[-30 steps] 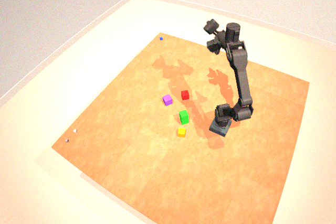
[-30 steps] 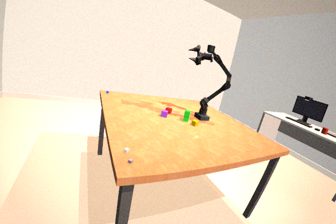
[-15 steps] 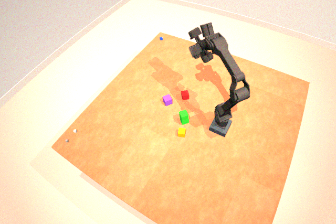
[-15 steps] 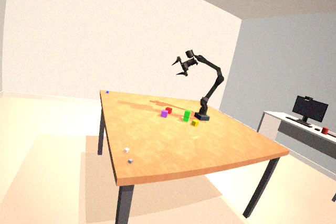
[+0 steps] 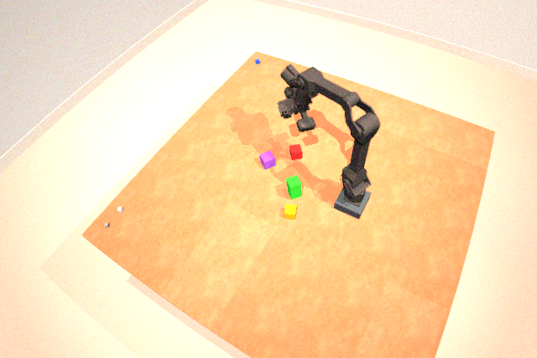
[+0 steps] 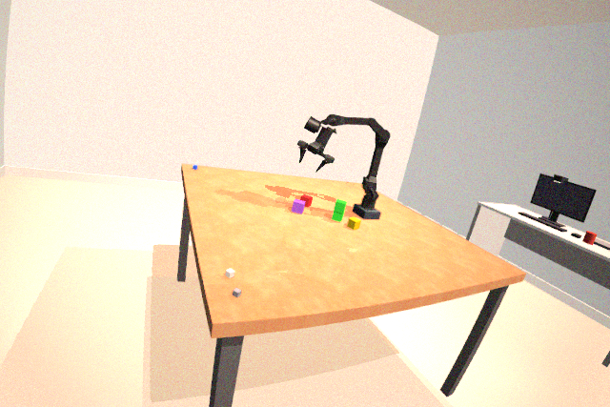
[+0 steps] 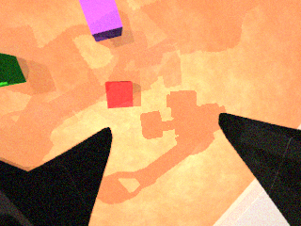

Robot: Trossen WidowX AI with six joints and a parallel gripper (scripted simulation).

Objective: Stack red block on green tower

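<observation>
Right now the red block is 16 cm below my gripper tip, 3 cm to the left of it and 1 cm behind it. From my gripper tip the other things lie so: yellow block 28 cm to the left, 16 cm below, 13 cm behind; then purple block 15 cm below, 12 cm to the left, 7 cm ahead.
</observation>
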